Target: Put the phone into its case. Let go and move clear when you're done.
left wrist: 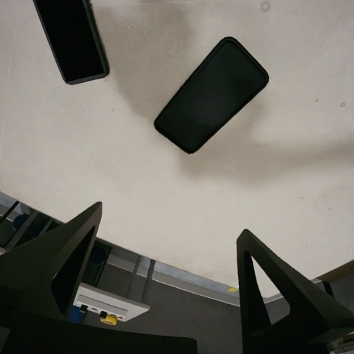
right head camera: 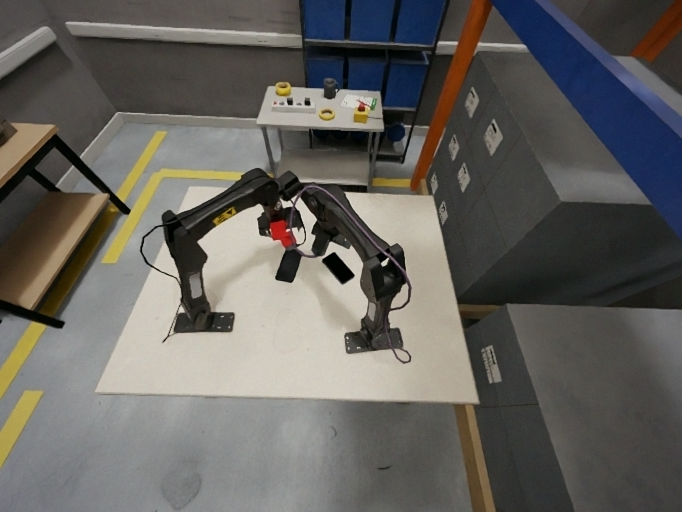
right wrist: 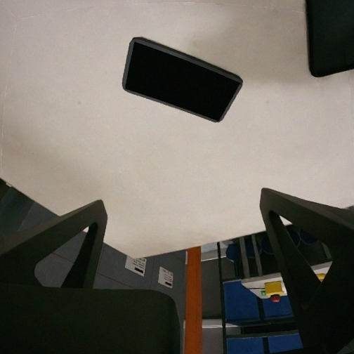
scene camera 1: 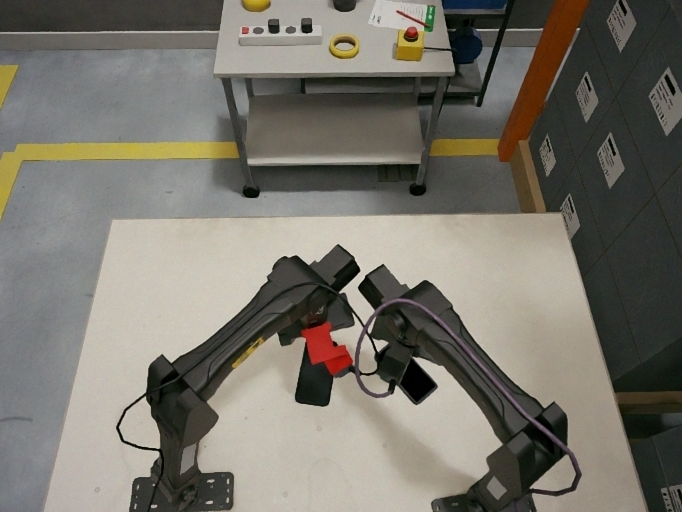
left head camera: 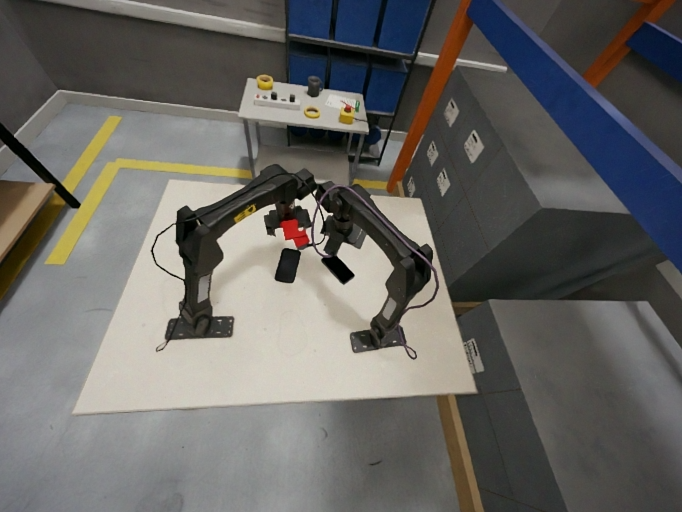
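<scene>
The case (left head camera: 287,265) (right head camera: 288,266) (scene camera 1: 314,383) (left wrist: 212,95) (right wrist: 334,37), dark with a thin raised rim, lies flat on the table left of the phone. The phone (left head camera: 337,269) (right head camera: 338,267) (scene camera 1: 417,381) (left wrist: 75,40) (right wrist: 182,80), glossy black with a grey edge, lies apart from it, angled. My left gripper (left head camera: 287,221) (left wrist: 174,222) is open and empty above the table, beyond the case in the left head camera. My right gripper (right wrist: 180,202) is open and empty above the table, beyond the phone; the right arm partly hides it in scene camera 1.
The two arms' upper parts stand close together over the far middle of the white table (left head camera: 247,380) (scene camera 1: 165,248). A red piece (left head camera: 293,230) (scene camera 1: 325,347) is on the left arm's wrist. A grey trolley (scene camera 1: 330,71) stands behind the table, and grey boxes (left head camera: 495,220) stand at the right.
</scene>
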